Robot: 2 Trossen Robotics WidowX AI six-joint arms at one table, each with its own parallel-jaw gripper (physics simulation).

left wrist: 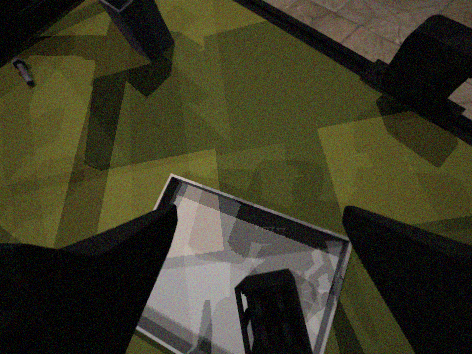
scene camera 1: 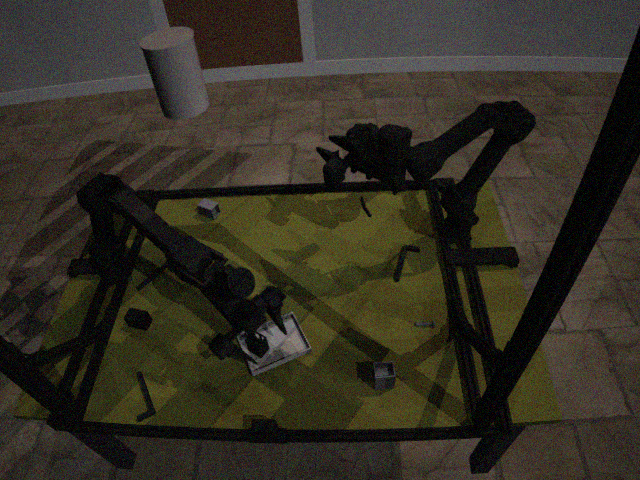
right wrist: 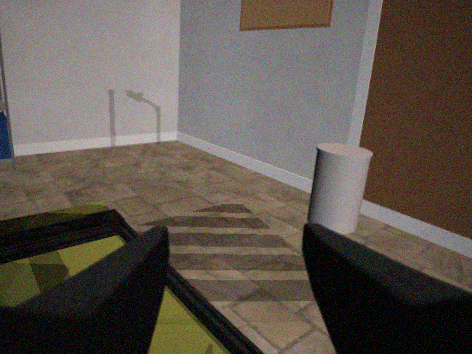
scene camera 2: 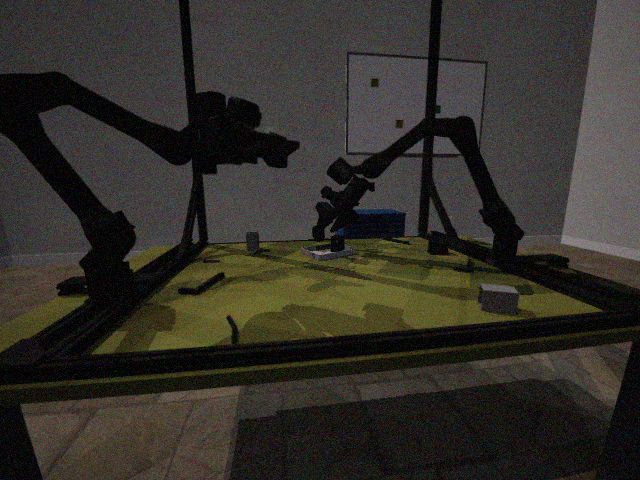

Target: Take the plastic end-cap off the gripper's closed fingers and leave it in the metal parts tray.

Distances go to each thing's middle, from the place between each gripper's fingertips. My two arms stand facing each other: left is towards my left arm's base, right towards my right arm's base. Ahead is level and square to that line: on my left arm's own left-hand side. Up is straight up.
Scene:
Right now the metal parts tray [scene camera 1: 283, 348] is 35 cm behind my right hand, 17 cm to the left of it and 28 cm below it.
I see my left gripper 5 cm short of the metal parts tray and 5 cm above it.

